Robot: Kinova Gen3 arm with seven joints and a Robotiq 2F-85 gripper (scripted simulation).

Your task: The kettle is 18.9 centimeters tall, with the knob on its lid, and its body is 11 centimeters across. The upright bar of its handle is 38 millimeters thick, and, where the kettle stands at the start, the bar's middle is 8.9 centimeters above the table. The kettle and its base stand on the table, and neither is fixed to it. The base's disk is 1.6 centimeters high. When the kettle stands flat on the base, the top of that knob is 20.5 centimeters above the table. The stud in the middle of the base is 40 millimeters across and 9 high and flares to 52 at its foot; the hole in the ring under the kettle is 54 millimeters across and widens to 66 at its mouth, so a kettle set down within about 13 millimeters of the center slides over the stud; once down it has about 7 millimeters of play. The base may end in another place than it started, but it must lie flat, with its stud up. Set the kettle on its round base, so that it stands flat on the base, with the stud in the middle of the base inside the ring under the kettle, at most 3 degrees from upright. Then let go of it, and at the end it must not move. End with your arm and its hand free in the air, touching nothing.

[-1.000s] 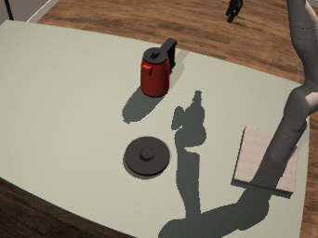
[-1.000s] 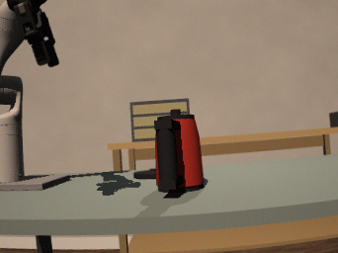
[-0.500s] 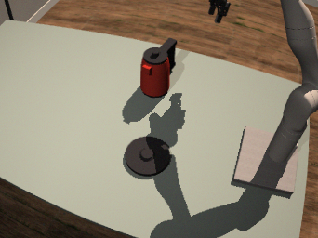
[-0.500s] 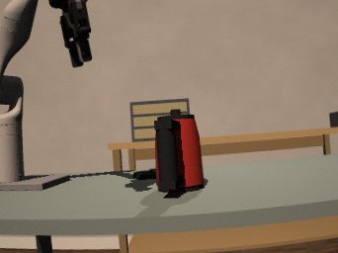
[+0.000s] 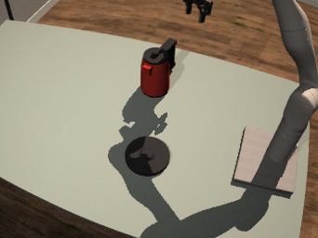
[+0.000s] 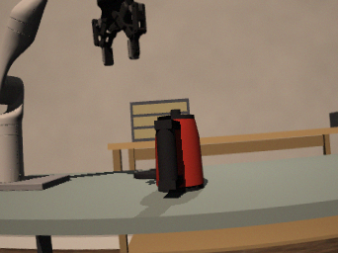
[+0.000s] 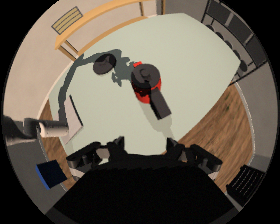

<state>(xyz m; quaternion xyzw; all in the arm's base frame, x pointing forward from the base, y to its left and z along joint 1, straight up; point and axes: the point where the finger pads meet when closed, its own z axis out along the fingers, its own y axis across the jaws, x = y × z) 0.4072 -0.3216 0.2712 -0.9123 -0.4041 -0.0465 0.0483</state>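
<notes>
Now: the red kettle 190 mm below my hand, 100 mm to the left of it and 100 mm ahead of it. Round my hand: round dark base 450 mm to the left, 270 mm below, 50 mm ahead.
</notes>
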